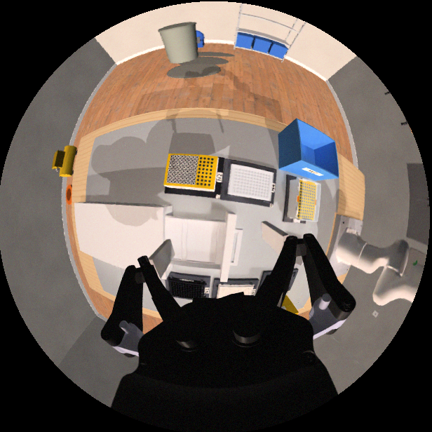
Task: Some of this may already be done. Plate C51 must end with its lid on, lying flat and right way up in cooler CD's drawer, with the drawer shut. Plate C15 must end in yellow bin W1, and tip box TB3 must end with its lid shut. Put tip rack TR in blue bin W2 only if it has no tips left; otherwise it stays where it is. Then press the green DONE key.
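My gripper (216, 239) is open and empty, with its fingers spread above the cooler's drawer side. The white cooler (120, 230) has its drawer (195, 242) pulled out, and no plate shows in it. A yellow-topped tip rack (191, 171) at the back holds grey tips on its left part; its right part shows open holes. A white plate (251, 181) lies on the holder beside it. A tip box (306, 200) with a yellow insert stands at the right; its lid state is unclear. A pale plate (236, 289) is partly hidden at the front. Plate labels are unreadable. The DONE key does not show.
The blue bin (307, 155) stands at the back right. A black rack (187, 286) sits at the front left, partly behind my left finger. Part of a yellow bin (289, 304) shows at the front. A white robot arm (362, 252) is at the right edge.
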